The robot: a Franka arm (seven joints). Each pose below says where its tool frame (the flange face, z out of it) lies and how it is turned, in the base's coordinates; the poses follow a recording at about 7 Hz.
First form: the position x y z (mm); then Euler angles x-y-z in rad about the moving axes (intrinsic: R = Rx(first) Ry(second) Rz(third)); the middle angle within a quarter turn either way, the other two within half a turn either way.
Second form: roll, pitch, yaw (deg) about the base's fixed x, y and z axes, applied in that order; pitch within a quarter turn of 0, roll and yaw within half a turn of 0; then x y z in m. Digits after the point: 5 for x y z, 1 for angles.
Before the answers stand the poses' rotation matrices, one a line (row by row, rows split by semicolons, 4 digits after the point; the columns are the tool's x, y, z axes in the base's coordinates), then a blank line. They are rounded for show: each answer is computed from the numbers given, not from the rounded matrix.
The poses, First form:
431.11 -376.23 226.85 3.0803 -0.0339 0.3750
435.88 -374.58 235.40 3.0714 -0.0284 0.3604
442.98 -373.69 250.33 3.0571 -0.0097 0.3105
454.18 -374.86 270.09 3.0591 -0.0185 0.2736
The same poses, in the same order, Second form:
0.9300 -0.3661 -0.0339; -0.3675 -0.9280 -0.0612; -0.0090 0.0694 -0.9975
0.9354 -0.3525 -0.0284; -0.3536 -0.9327 -0.0701; -0.0018 0.0756 -0.9971
0.9521 -0.3055 -0.0097; -0.3052 -0.9485 -0.0844; 0.0166 0.0833 -0.9964
0.9626 -0.2702 -0.0185; -0.2707 -0.9591 -0.0824; 0.0045 0.0843 -0.9964

176.0 0.5 -21.6 0.43111 -0.37623 0.22685
175.7 0.1 -20.7 0.43588 -0.37458 0.23540
175.2 -1.0 -17.8 0.44298 -0.37369 0.25033
175.2 -0.3 -15.7 0.45418 -0.37486 0.27009

